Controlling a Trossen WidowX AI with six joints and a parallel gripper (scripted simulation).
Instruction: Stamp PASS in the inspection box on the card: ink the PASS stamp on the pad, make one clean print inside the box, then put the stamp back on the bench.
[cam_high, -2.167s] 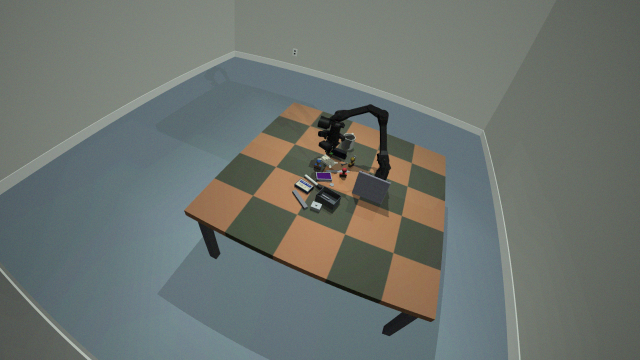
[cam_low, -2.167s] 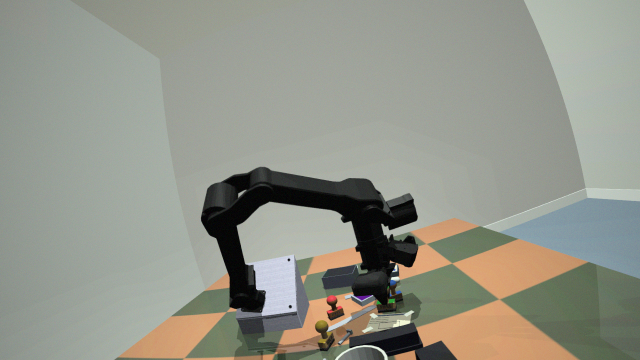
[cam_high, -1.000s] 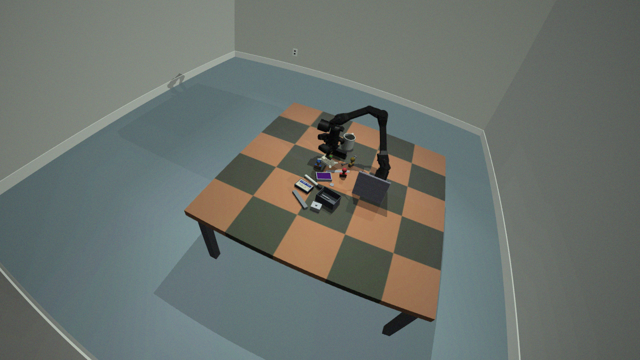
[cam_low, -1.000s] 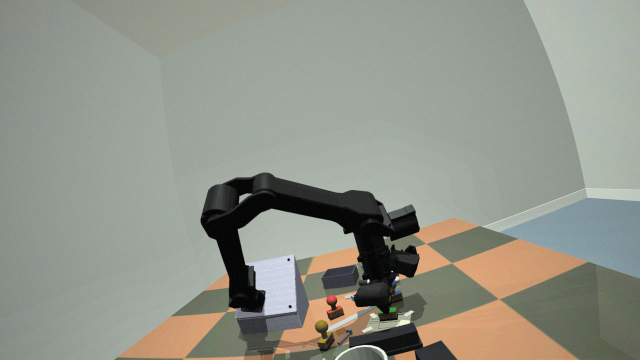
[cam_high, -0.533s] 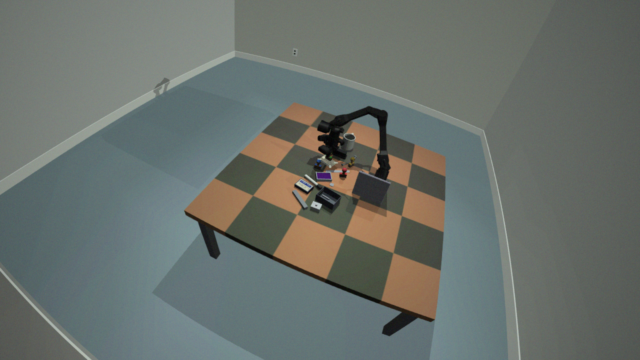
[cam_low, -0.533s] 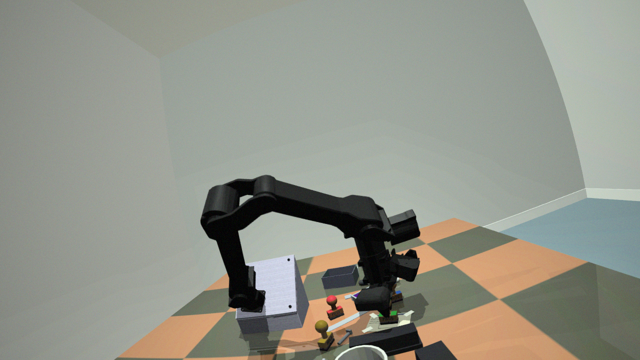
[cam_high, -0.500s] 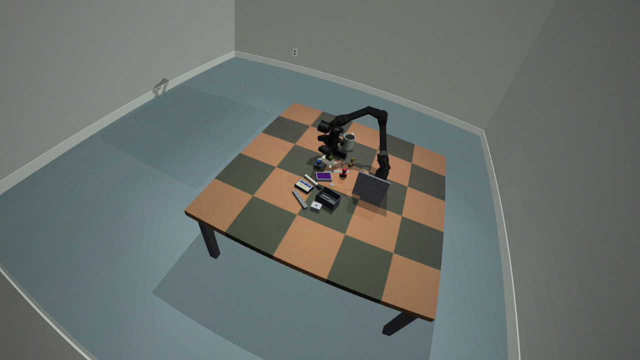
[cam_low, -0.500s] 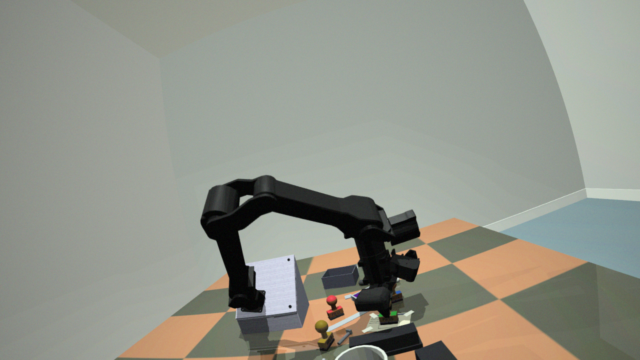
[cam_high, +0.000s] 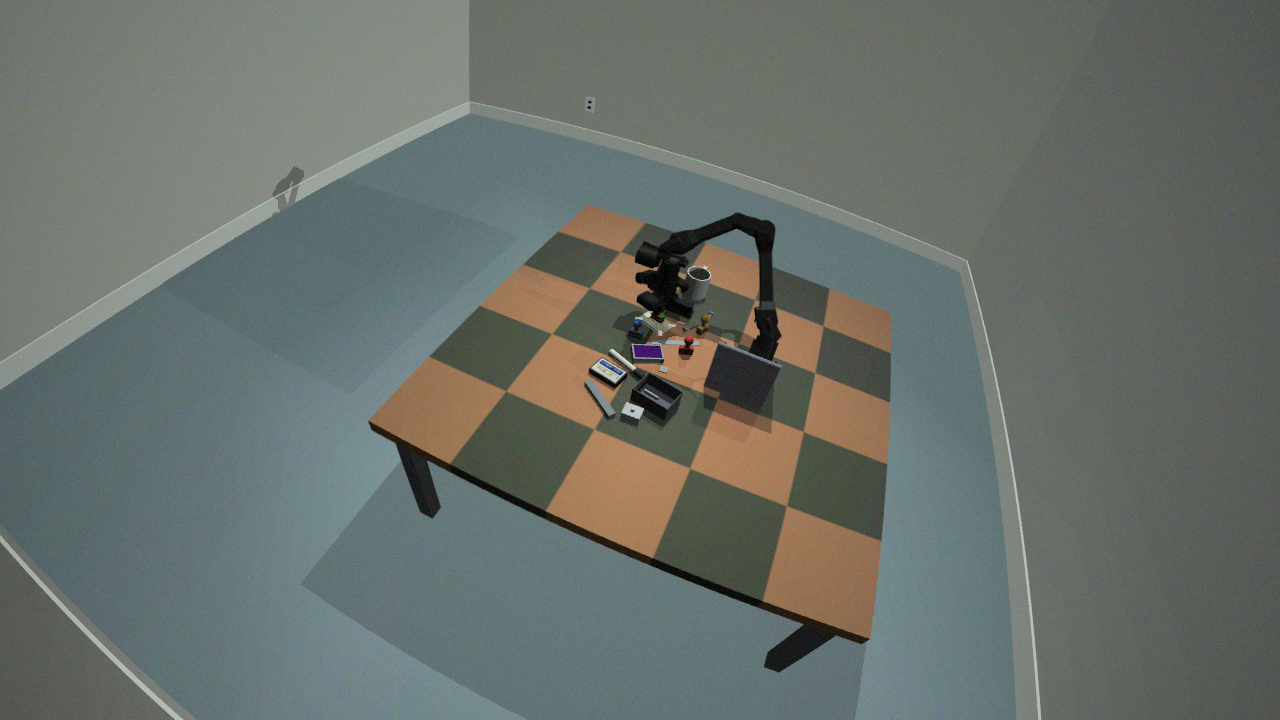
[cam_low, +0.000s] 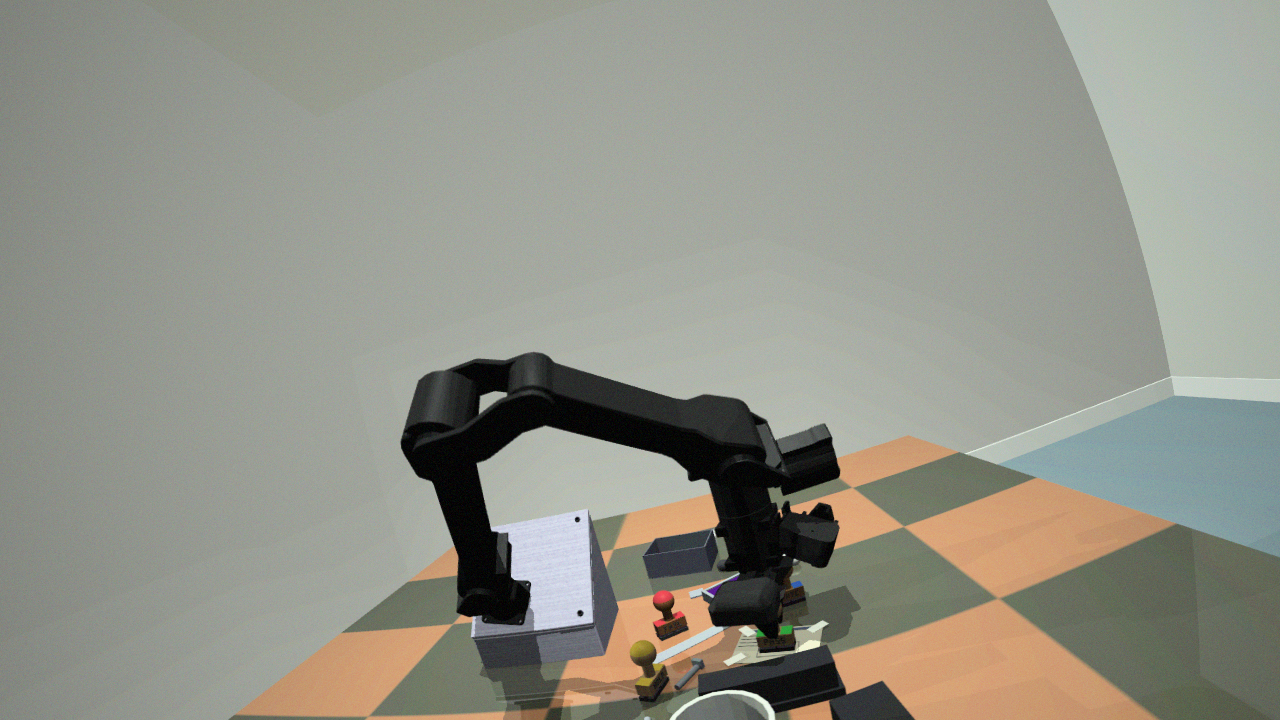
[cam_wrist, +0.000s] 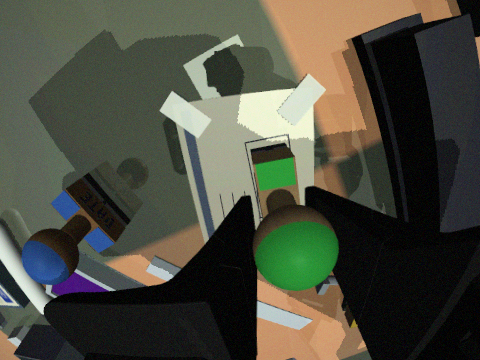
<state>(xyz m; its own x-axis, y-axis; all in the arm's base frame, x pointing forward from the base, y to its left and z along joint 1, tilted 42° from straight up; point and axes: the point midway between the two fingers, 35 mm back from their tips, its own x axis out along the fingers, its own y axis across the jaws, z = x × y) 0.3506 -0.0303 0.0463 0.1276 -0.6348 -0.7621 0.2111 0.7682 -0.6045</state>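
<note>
My gripper tip is now right at the green-knobbed stamp. The rest, counted from my gripper tip: yellow stamp (14 cm behind, 5 cm to the right, 1 cm below); then blue-knobbed stamp (2 cm ahead, 11 cm to the left, 1 cm below); then pale card (1 cm to the left, 3 cm below).
</note>
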